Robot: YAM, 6 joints.
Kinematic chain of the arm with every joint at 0, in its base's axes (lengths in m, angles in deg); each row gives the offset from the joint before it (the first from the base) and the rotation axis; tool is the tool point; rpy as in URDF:
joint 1: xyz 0 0 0.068 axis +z
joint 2: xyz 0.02 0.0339 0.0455 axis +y
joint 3: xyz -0.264 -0.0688 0 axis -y
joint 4: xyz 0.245 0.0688 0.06 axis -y
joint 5: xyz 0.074 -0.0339 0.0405 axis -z
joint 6: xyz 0.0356 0 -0.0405 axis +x
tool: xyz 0 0 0 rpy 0 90 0
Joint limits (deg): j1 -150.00..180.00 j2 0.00..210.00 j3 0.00..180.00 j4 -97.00..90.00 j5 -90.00..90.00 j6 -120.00..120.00
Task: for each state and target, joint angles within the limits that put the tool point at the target. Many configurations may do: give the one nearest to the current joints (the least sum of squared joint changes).
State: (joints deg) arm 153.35 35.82 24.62 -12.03 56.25 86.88
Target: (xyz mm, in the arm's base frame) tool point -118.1 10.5 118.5
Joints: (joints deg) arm 180.00 35.77 6.81 -21.42 17.15 86.88
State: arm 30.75 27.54 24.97 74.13 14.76 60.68
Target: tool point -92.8 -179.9 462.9
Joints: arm 59.53 8.08 59.23 77.78 18.43 60.68
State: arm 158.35 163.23 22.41 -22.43 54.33 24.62
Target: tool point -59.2 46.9 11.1
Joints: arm 165.70 137.93 19.93 -39.72 59.98 24.62
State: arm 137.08 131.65 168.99 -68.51 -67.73 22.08
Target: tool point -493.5 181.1 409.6
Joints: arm 156.66 145.72 171.87 -34.92 -55.19 22.08
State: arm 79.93 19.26 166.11 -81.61 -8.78 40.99
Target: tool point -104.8 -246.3 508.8
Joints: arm 68.28 35.25 152.91 -88.11 -10.01 40.99
